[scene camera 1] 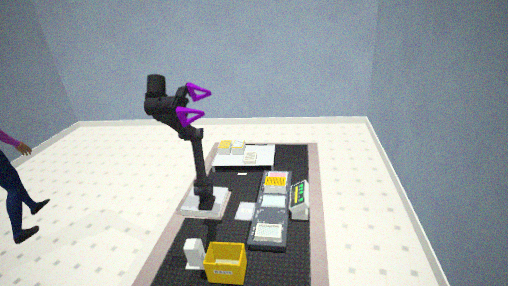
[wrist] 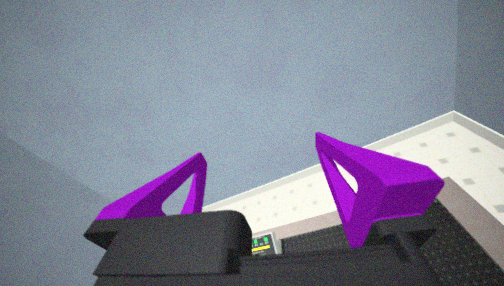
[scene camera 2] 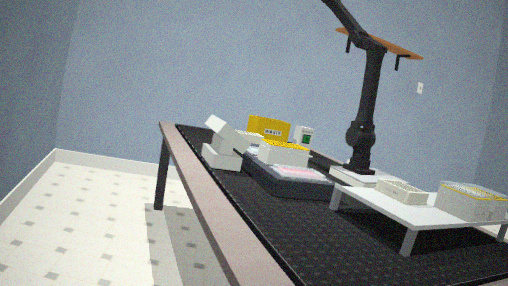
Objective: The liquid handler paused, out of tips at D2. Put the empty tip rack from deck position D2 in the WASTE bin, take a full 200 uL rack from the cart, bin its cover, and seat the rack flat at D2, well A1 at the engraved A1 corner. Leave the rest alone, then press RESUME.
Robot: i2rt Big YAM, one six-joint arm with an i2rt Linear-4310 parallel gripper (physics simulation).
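Places are measured from the arm's base along level axes (x back, y right, z up), in metres.
Where they show: gripper, fingertip midpoint: (scene camera 1: 207,102) (wrist: 257,149); arm's base at its link origin: (scene camera 1: 207,203) (scene camera 2: 358,171).
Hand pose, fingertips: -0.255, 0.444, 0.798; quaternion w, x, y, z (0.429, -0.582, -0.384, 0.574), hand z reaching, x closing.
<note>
Each offset is from my fingertips to the top centre of the thing, as dx, dy, dz. "spot": to the spot under its first point.
My gripper (scene camera 1: 207,103) (wrist: 257,149) is open and empty, raised high above the table. The yellow WASTE bin @(+0.049, +0.001, -0.693) (scene camera 1: 225,273) (scene camera 2: 267,125) stands at the near end, with a pale thing low inside. On the dark deck (scene camera 1: 266,246) (scene camera 2: 280,187), one position (scene camera 1: 270,215) between the near cream rack @(-0.133, -0.189, -0.749) (scene camera 1: 269,232) and a pale plate @(-0.152, -0.437, -0.767) (scene camera 1: 274,201) shows bare with corner marks. The white cart @(+0.082, -0.957, -0.762) (scene camera 1: 229,161) (scene camera 2: 425,219) bears two boxed racks with yellow, one @(+0.242, -1.028, -0.698) (scene camera 1: 225,147) left of the other @(+0.134, -1.025, -0.704) (scene camera 1: 238,147), and a low cream rack @(+0.029, -0.888, -0.737) (scene camera 1: 250,157) (scene camera 2: 401,192). The RESUME box @(+0.211, -0.051, -0.698) (scene camera 1: 194,251) (scene camera 2: 304,134) has a green button.
A rack of yellow tips @(spot: -0.163, -0.534, -0.721) (scene camera 1: 275,183) (scene camera 2: 283,153) and a pink plate @(-0.171, -0.684, -0.767) (scene camera 2: 300,173) sit at the deck's cart end. A tilted screen @(spot: -0.299, -0.391, -0.710) (scene camera 1: 299,197) (wrist: 261,244) stands beside the deck. A pale flat piece @(spot: +0.015, -0.401, -0.822) (scene camera 1: 245,211) lies between deck and arm base. A person (scene camera 1: 15,195) is at left.
</note>
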